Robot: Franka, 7 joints.
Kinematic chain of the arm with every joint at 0, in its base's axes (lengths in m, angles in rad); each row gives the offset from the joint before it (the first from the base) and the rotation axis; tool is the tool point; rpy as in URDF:
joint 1: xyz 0 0 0.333 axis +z
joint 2: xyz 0 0 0 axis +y
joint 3: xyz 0 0 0.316 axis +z
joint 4: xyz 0.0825 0 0 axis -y
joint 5: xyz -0.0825 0 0.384 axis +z
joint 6: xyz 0 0 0 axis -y
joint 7: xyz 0.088 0 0 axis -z
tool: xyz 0 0 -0.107 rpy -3.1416 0 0
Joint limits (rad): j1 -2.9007..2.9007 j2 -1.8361..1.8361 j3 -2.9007..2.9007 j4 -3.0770..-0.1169 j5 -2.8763..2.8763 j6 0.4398..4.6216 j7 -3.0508..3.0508
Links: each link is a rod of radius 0.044 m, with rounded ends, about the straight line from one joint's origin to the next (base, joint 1, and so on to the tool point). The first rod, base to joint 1, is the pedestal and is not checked.
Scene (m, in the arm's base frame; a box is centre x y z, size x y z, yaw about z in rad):
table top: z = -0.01
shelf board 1: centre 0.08 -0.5 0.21 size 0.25 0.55 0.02 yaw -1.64
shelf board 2: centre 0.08 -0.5 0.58 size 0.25 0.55 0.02 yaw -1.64
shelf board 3: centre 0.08 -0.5 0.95 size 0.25 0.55 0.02 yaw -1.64
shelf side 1: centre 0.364 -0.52 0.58 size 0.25 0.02 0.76 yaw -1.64
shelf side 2: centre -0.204 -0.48 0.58 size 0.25 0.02 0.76 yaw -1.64
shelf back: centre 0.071 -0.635 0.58 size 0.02 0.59 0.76 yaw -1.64
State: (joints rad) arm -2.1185 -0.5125 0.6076 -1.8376 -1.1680 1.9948 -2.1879
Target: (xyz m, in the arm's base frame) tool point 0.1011 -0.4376 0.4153
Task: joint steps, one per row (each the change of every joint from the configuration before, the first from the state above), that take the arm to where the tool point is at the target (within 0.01 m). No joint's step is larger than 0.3 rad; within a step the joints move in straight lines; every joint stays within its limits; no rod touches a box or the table.
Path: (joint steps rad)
1: 0.0490 -0.2015 -0.0387 -0.1169 0.0301 -0.0985 0.0000
2: 0.0490 -0.2015 -0.0388 -0.1168 0.0301 -0.0985 0.0000
3: 0.0489 -0.2015 -0.0387 -0.1169 0.0301 -0.0986 0.0000
4: 0.0999 0.1009 0.1282 -0.2060 0.0518 -0.0489 0.0000
5: 0.0998 0.1009 0.1282 -0.2060 0.0517 -0.0489 0.0000
6: 0.0998 0.1009 0.1283 -0.2060 0.0518 -0.0490 0.0000
7: -0.1640 0.2485 -0.0503 0.1889 -0.0784 0.1983 0.0000
8: -0.1639 0.2485 -0.0502 0.1889 -0.0783 0.1983 0.0000

